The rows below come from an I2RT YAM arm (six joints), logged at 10 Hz.
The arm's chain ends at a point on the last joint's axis. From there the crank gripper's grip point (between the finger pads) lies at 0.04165 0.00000 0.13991 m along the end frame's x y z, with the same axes.
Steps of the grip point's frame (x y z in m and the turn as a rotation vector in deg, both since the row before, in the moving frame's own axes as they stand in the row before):
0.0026, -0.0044, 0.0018, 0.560, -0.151, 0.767
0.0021, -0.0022, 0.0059, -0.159, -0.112, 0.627
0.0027, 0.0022, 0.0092, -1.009, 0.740, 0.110
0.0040, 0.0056, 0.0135, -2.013, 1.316, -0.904
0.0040, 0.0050, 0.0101, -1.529, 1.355, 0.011
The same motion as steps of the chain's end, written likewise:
0.0030, -0.0036, 0.0017, 0.560, -0.151, 0.767
0.0024, -0.0030, 0.0058, -0.159, -0.112, 0.627
0.0009, -0.0003, 0.0098, -1.009, 0.740, 0.110
0.0008, 0.0014, 0.0146, -2.013, 1.316, -0.904
0.0007, 0.0013, 0.0112, -1.529, 1.355, 0.011

